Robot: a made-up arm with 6 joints.
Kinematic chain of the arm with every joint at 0, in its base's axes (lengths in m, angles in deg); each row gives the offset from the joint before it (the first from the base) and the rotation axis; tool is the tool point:
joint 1: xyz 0 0 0.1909 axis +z
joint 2: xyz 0 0 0 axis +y
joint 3: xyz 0 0 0.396 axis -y
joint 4: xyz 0 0 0 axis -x
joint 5: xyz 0.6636 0 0 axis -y
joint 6: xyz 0 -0.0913 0 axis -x
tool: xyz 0 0 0
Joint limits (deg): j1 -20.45..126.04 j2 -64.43..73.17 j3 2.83..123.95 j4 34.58..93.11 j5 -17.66..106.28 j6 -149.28..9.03
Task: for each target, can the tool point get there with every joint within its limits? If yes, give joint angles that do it. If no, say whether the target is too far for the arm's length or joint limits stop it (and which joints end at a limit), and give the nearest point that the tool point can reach.
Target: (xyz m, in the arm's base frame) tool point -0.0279 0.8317 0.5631
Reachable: yes | joints 93.73 24.23 17.67 73.28 4.33 -51.12
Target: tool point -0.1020 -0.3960 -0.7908
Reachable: no: joint limits stop it (at a limit: joint 1, joint 2, joint 3, joint 4) | nearest point 0.5838 -0.2979 -0.3019 | short by 0.848 m
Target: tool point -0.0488 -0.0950 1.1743
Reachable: yes | joints 31.94 -33.96 38.57 53.13 37.90 -34.45
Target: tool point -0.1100 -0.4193 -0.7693
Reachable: no: joint limits stop it (at a limit: joint 1, joint 2, joint 3, joint 4) | nearest point 0.5838 -0.2979 -0.3019 | short by 0.845 m
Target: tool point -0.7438 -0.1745 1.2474
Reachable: no: too far | nearest point -0.6081 -0.1427 1.0546 | short by 0.238 m
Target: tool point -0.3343 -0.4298 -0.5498
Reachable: no: joint limits stop it (at a limit: joint 2, joint 3) | nearest point -0.6142 -0.7897 0.1748 | short by 0.856 m
